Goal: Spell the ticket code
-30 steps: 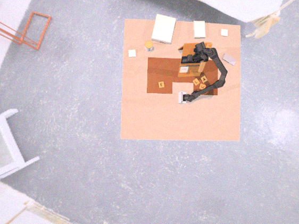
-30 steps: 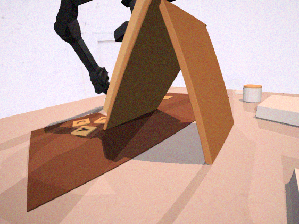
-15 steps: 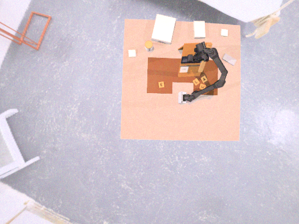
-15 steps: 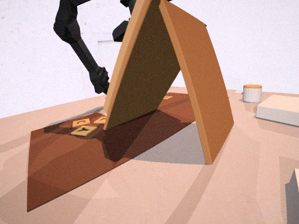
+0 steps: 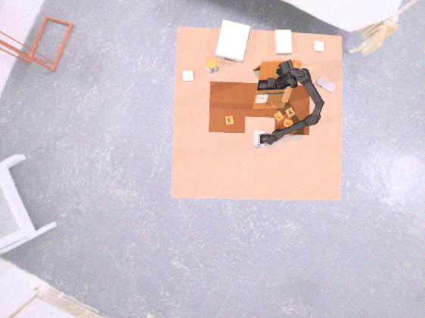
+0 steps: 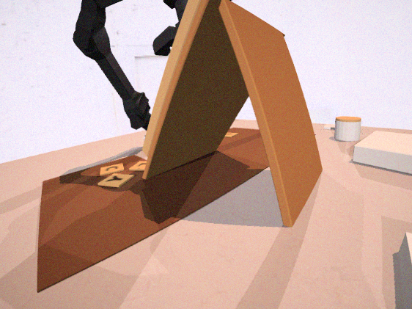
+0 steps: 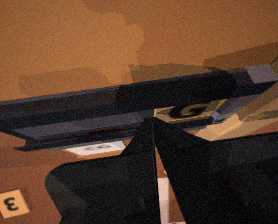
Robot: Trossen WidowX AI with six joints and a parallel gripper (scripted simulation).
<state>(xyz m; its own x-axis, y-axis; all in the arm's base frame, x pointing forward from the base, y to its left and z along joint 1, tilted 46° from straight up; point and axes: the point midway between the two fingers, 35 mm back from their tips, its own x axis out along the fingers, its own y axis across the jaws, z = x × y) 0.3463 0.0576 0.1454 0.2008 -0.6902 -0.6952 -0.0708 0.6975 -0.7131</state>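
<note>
Now: the white ticket 90 mm below my gripper tip, 70 mm to the left of it and 60 mm behind it. From my gripper tip the other things lie so: grey card: 460 mm to the right, 170 mm below, 80 mm ahead; brown mat: 170 mm below, 150 mm behind, 60 mm to the left; capped canister: 430 mm to the left, 190 mm ahead, 140 mm below.
</note>
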